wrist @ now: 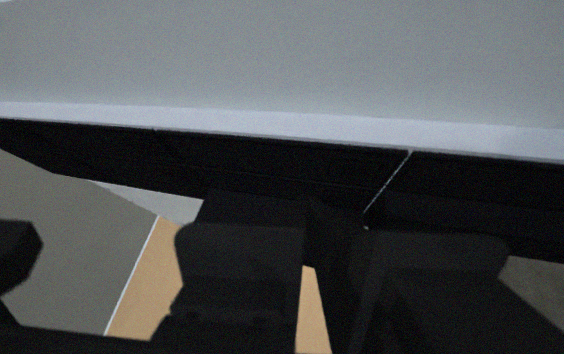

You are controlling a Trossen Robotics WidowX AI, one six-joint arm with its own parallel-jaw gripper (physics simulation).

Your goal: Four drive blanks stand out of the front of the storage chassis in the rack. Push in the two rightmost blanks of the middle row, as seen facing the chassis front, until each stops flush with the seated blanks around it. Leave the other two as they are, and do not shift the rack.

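Frame: origin at the arm's base, x down, y back, z left, level; centimetres.
Where they show: gripper, fingertip midpoint: (305, 201).
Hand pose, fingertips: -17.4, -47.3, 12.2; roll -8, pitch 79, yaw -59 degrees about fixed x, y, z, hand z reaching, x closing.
After its pixels a point has its place, as x, y, z.
The storage chassis (280, 65) @(-24.7, -49.0, 13.3) shows its grey top and pale front edge across the upper wrist view. Its dark front drops away below that edge, seen very steeply. A thin light seam (389, 181) @(-20.3, -47.7, 8.4) divides a dark blank face (260, 159) @(-21.2, -47.5, 14.3) on the left from another dark blank face (480, 175) @(-21.7, -47.6, 5.8) on the right. My gripper (305, 201) @(-17.4, -47.4, 12.2) is shut and empty, with its fingertips at the dark front just left of the seam. Contact is too dark to tell. The fingers hide the lower part of the front. Rows and how far each blank stands out cannot be told.
A tan wooden surface (135, 285) @(22.1, -32.7, 54.8) with a white edge line shows below at the left and between the fingers. A grey surface (55, 215) lies left of it. A pale strip (160, 200) @(-6.0, -48.7, 33.7) shows under the chassis front. A dark part (17, 252) juts in at the left edge.
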